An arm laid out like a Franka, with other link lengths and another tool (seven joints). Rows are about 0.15 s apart.
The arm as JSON. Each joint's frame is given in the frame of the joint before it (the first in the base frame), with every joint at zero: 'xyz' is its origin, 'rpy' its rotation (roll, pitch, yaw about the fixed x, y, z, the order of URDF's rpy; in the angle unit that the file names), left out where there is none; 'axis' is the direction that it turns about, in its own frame. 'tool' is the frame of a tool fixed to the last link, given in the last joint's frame.
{
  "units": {
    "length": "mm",
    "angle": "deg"
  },
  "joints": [
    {
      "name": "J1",
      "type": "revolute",
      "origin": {
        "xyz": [
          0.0,
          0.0,
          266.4
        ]
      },
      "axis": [
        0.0,
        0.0,
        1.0
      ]
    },
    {
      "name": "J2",
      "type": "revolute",
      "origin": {
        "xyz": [
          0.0,
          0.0,
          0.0
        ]
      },
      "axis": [
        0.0,
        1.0,
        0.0
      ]
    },
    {
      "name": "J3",
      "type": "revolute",
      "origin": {
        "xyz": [
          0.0,
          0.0,
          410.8
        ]
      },
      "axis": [
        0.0,
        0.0,
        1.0
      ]
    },
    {
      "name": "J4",
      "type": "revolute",
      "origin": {
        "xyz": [
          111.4,
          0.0,
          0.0
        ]
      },
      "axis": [
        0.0,
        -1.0,
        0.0
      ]
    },
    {
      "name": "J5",
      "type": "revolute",
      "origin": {
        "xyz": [
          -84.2,
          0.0,
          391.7
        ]
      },
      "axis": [
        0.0,
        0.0,
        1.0
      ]
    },
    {
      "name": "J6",
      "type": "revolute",
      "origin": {
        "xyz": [
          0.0,
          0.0,
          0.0
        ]
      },
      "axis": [
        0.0,
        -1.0,
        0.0
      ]
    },
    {
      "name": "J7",
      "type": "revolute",
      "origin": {
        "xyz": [
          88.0,
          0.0,
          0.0
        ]
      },
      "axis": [
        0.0,
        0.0,
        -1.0
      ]
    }
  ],
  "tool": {
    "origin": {
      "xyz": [
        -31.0,
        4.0,
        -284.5
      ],
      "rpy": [
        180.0,
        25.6,
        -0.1
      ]
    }
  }
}
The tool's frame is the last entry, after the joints.
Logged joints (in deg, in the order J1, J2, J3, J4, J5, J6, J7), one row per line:
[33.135, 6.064, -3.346, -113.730, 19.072, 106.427, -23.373]
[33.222, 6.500, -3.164, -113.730, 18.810, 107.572, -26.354]
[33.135, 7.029, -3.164, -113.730, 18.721, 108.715, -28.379]
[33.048, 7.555, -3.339, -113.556, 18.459, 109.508, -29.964]
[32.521, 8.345, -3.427, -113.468, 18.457, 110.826, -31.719]
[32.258, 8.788, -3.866, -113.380, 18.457, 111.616, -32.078]
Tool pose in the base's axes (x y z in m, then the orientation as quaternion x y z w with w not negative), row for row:
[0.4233, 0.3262, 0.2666, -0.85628, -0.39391, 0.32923, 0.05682]
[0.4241, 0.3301, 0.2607, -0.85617, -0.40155, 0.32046, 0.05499]
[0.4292, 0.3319, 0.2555, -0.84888, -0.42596, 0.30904, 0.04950]
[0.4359, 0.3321, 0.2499, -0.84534, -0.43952, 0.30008, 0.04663]
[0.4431, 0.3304, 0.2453, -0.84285, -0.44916, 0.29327, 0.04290]
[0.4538, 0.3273, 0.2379, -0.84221, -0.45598, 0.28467, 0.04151]
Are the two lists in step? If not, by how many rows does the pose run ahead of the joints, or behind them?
The pose runs 1 row behind the joints: the pose in row i belongs to the joints in row i - 1.
